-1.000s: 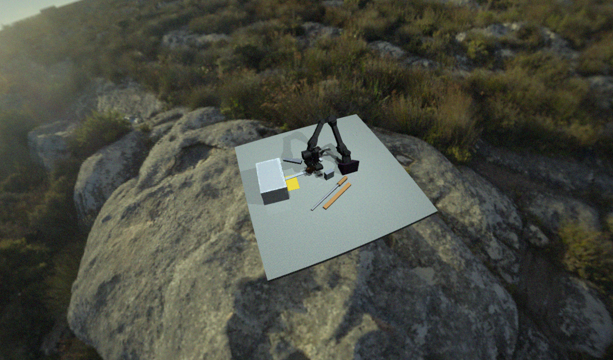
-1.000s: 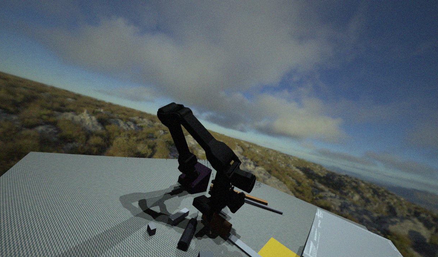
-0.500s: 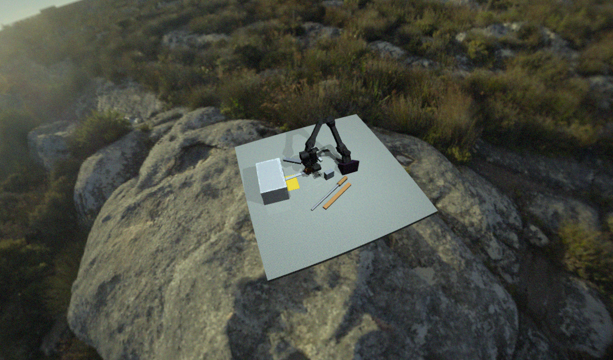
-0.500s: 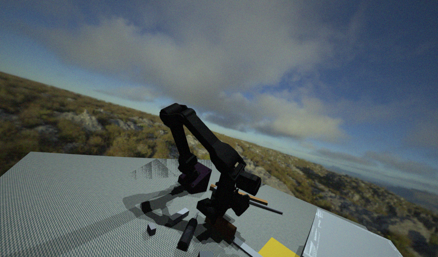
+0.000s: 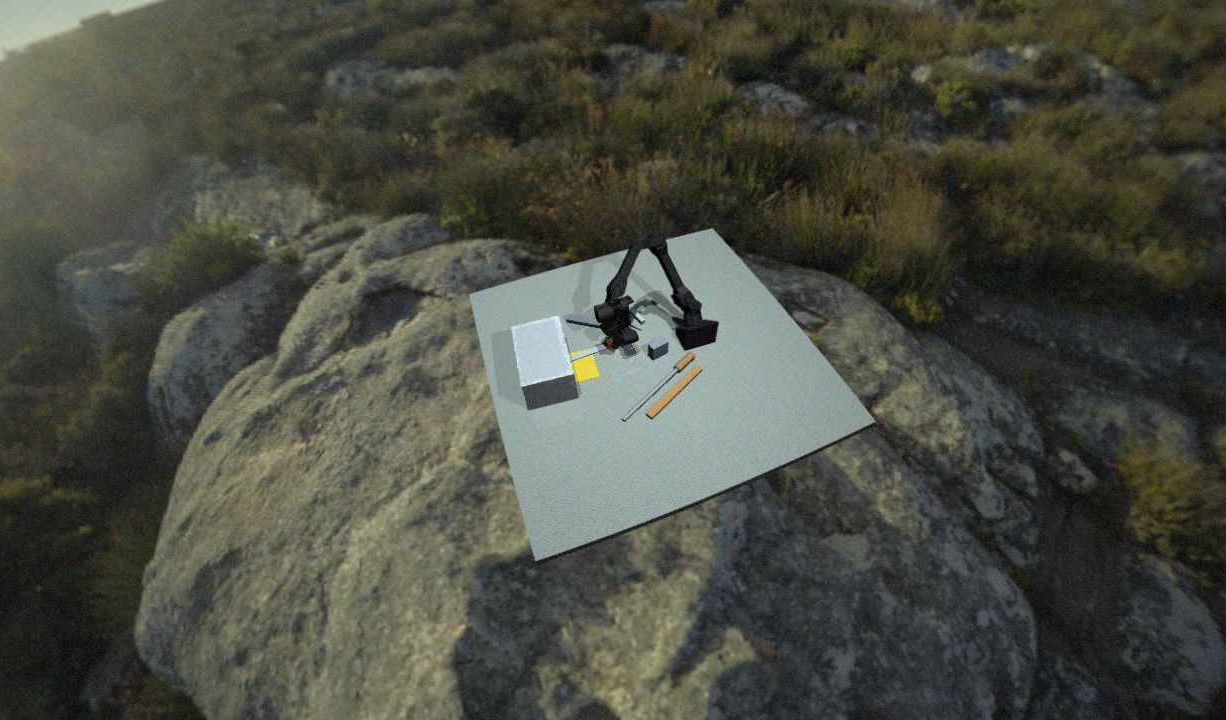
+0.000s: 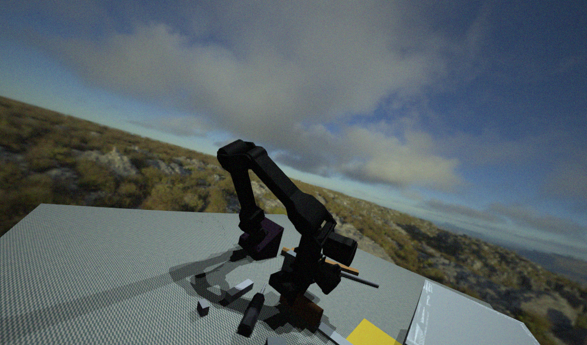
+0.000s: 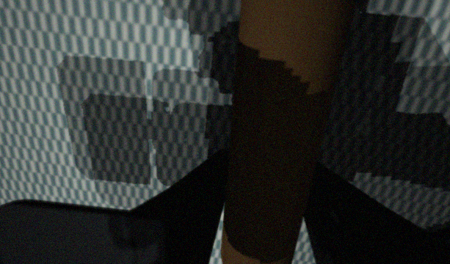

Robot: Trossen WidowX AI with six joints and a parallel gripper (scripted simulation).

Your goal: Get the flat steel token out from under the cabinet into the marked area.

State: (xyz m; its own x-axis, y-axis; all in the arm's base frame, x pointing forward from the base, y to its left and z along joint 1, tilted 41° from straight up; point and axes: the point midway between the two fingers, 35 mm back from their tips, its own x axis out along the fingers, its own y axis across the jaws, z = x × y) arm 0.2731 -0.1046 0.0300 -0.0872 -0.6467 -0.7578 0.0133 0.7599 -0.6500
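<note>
The grey bar is 11 cm behind my gripper tip and 9 cm to the right of it. From my gripper tip the other things lie so: grey block: 10 cm behind, 12 cm to the left, 2 cm above; small grey cube: 10 cm behind, 19 cm to the right; wooden stick: 7 cm behind, 32 cm to the left.
</note>
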